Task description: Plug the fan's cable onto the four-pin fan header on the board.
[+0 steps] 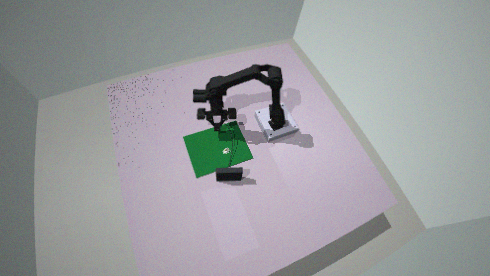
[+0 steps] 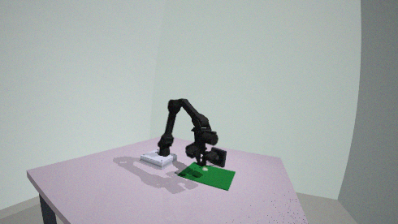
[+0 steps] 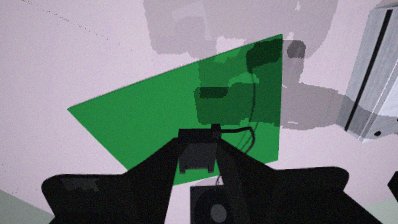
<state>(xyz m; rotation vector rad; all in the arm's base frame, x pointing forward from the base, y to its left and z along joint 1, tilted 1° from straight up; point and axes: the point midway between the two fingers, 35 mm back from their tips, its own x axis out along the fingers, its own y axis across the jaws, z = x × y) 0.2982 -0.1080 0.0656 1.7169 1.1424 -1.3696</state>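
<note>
Now: the black fan plug 10 mm to the left of my gripper tip. From my gripper tip the other things lie so: white four-pin fan header (110 mm to the left, 90 mm below); then green board (30 mm ahead, 70 mm to the left, 100 mm below); then black fan (50 mm ahead, 240 mm to the left, 30 mm below).
</note>
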